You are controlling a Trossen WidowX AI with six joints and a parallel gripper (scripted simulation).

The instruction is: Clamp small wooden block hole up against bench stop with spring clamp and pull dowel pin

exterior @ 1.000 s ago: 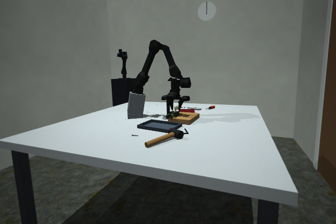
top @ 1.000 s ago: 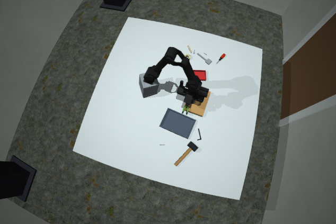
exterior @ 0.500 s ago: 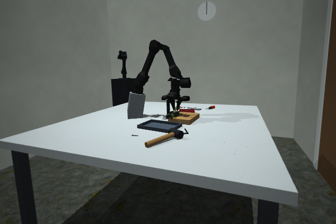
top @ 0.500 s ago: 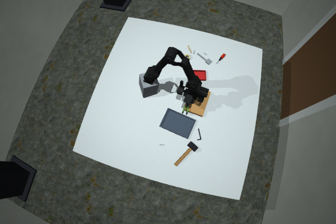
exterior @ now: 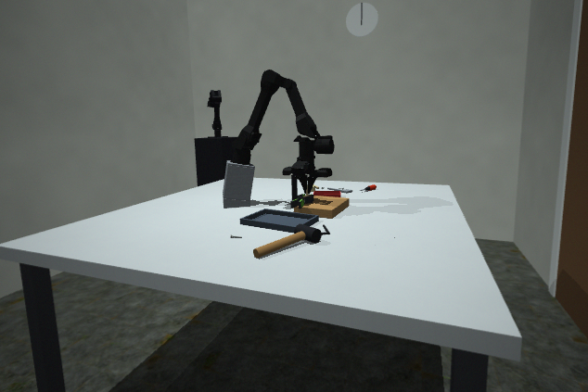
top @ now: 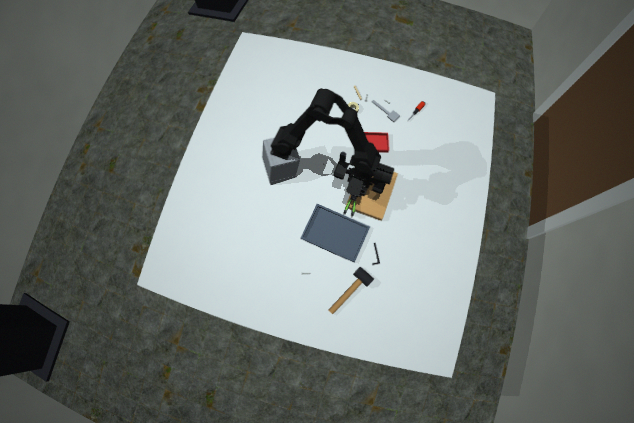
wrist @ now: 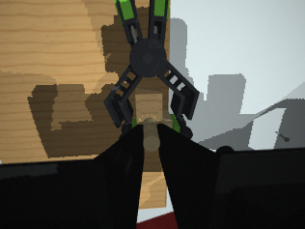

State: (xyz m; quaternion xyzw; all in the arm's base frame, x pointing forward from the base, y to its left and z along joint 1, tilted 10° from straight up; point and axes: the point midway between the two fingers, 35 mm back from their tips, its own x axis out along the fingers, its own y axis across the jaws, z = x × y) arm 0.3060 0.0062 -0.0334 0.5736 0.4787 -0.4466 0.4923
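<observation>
Right now the dowel pin is 4 cm below my hand. Round my hand: dark tray 2 cm behind, 19 cm to the right, 9 cm below; then wooden board 6 cm ahead, 1 cm to the left, 8 cm below; then small wooden block 6 cm below.
</observation>
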